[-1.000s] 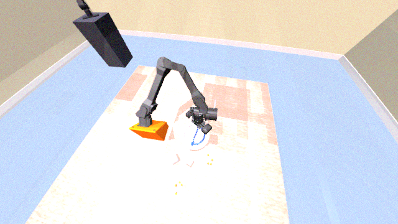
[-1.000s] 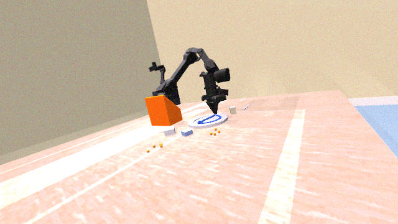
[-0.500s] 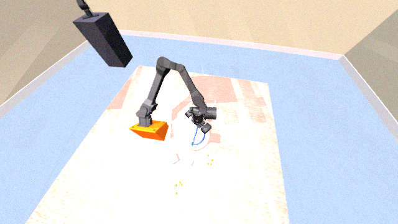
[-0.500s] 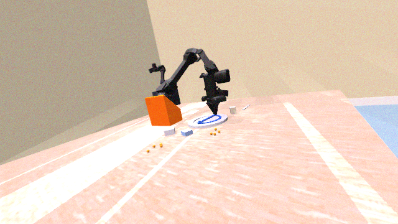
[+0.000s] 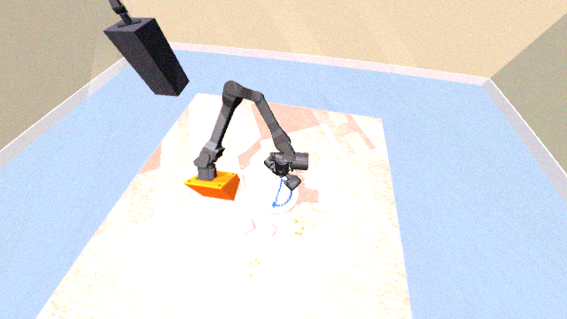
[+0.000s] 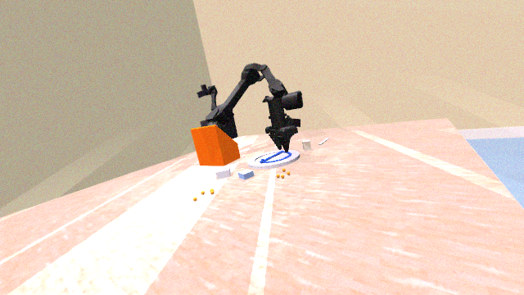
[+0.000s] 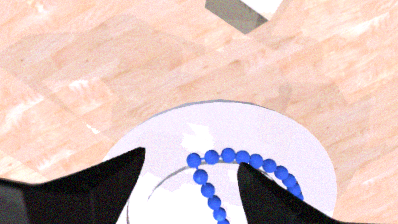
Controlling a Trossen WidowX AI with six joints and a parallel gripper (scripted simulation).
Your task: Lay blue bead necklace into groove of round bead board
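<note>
Right now my gripper tip is 1 cm past the round white bead board, 6 cm to the left of it and 1 cm above it. Also, from my gripper tip: white stick 11 cm ahead, 19 cm to the left, 1 cm below; then light blue cube 2 cm behind, 23 cm to the right, 1 cm below; then beige cube 7 cm ahead, 7 cm to the left.
</note>
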